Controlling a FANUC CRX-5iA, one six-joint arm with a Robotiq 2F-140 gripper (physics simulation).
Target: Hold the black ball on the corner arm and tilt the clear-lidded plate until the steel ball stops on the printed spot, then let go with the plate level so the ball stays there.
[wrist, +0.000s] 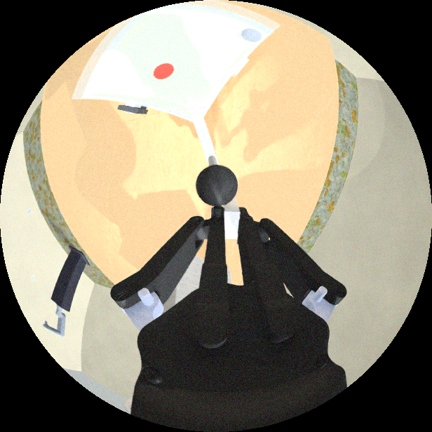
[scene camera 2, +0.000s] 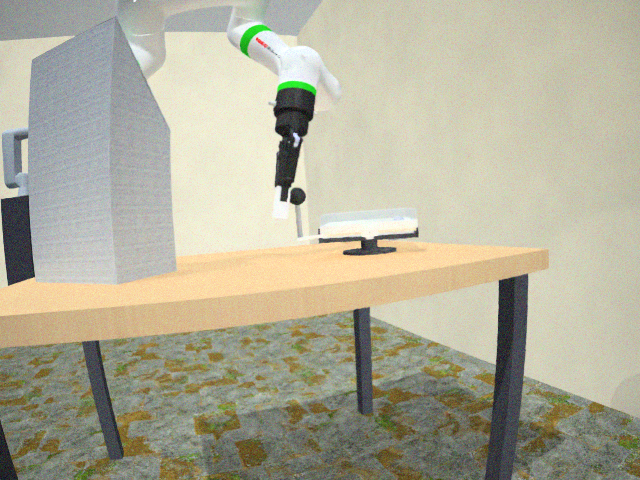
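The black ball tops a thin rod on the white corner arm. My gripper is shut and empty, its fingertips close beside the ball; whether they touch it I cannot tell. The clear-lidded plate rests on a dark pedestal, looking slightly tilted in the scene view. The printed red spot shows in the wrist view. The steel ball is a grey-blue disc near the plate's upper right corner there, well apart from the spot.
A tall grey block stands on the wooden table, left of the plate in the scene view. A dark post with a grey bracket stands behind it. The wall lies beyond the table.
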